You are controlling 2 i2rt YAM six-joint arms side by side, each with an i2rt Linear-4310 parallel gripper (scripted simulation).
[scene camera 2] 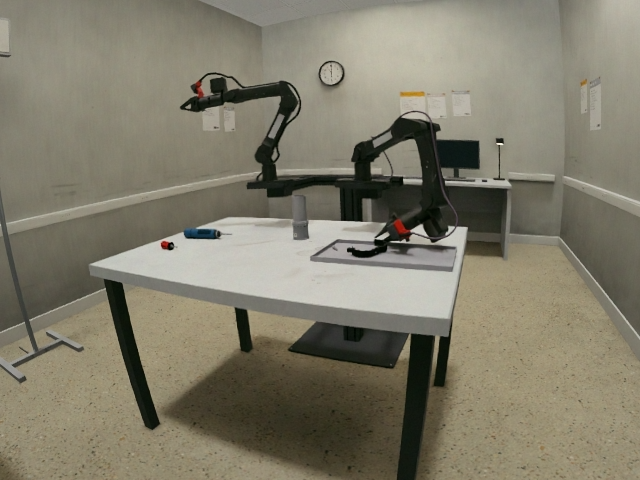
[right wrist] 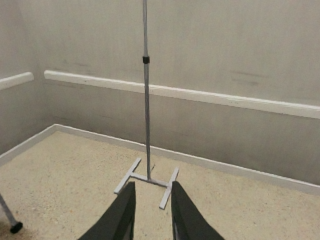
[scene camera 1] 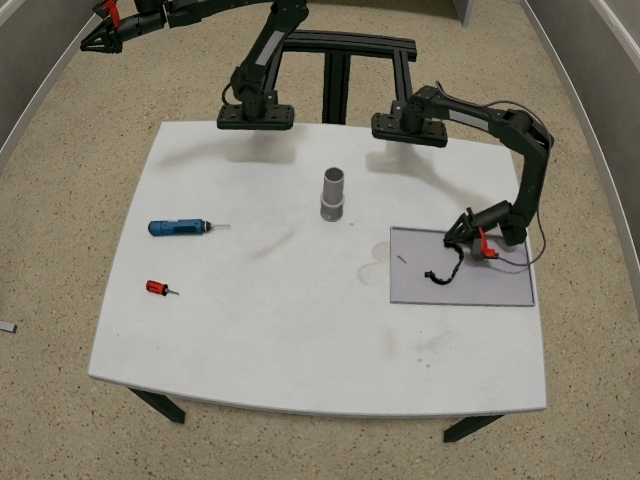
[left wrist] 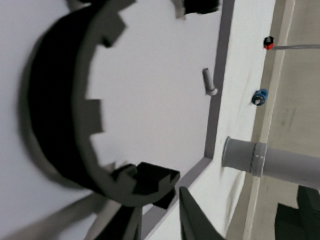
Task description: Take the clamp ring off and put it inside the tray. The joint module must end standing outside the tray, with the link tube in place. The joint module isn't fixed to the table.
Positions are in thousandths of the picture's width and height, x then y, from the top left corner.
A grey tray shows in scene camera 2 (671, 536), in scene camera 1 (768, 584) and in the left wrist view (495, 465); in the right wrist view it is out of frame.
